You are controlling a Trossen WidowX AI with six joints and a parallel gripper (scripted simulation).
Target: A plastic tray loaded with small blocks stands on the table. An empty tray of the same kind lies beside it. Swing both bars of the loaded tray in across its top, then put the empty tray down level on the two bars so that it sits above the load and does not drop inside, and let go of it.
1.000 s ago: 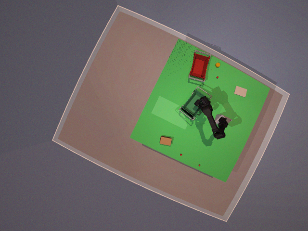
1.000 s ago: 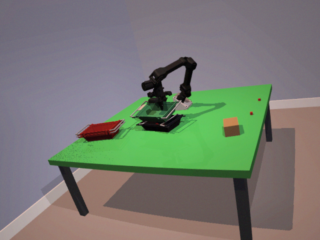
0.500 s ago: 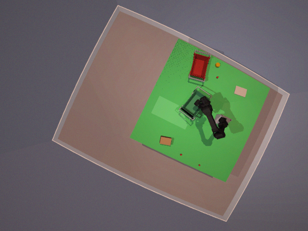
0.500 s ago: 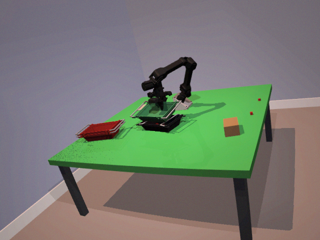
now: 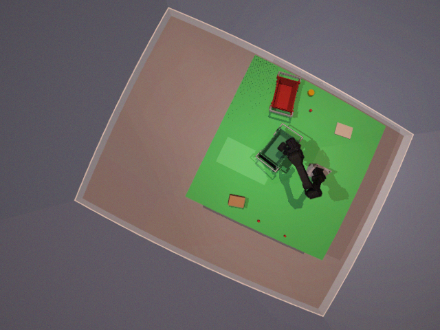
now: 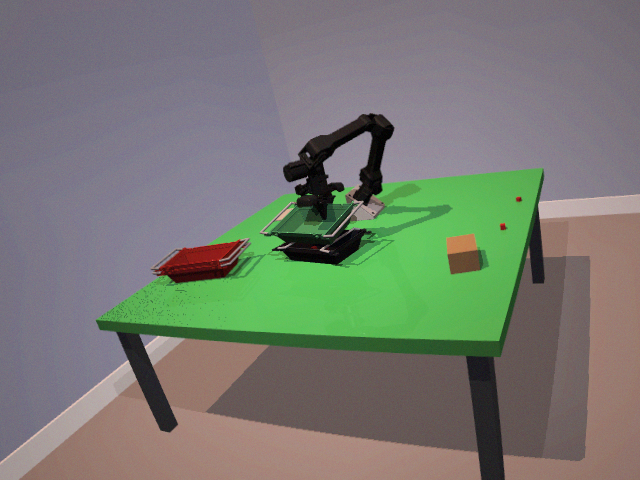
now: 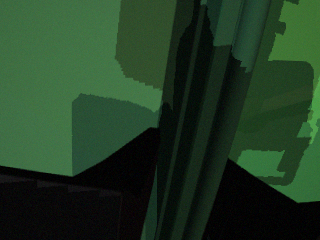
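The green tray lies 7 cm ahead of my gripper tip, 3 cm to the right of it and 2 cm above it. Also, from my gripper tip: brown box 23 cm ahead, 46 cm to the left, 8 cm below; then tan flat plate 47 cm behind, 36 cm to the right, 10 cm below.
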